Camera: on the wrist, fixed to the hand. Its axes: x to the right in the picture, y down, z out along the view.
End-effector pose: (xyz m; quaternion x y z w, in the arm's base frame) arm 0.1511 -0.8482 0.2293 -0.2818 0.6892 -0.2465 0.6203
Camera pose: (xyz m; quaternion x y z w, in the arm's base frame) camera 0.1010 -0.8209 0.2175 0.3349 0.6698 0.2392 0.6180
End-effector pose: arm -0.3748 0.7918 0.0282 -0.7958 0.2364 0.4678 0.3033
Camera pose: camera -0.3700 0.7360 0.0442 0.3666 -0.7624 -0.5260 0.0870
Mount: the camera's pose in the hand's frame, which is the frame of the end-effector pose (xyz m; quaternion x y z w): -0.0069 0.0319 -0.0482 0.0519 0.0047 0.7203 0.6917
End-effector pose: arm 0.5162 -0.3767 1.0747 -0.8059 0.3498 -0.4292 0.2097
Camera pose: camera 0.4609 -0.3947 1.0768 -0.2926 0.8011 -0.1678 0.4944
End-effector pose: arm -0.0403 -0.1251 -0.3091 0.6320 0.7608 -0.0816 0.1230
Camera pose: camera -0.0119 -0.1121 -0.2600 0.9919 0.0674 -0.0044 0.1075
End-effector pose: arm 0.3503 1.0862 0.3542 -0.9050 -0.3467 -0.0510 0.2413
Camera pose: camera 0.3695 1.0388 0.3819 -0.8629 0.4105 0.1523 0.2522
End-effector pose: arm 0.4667 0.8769 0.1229 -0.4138 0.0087 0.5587 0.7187
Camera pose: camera 0.4599 0.8433 0.0758 -0.2453 0.3365 0.9017 0.1161
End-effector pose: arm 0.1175 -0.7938 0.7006 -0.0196 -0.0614 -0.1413 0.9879
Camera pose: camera 0.1255 -0.7640 0.6512 -0.0058 -0.0310 0.6169 0.7864
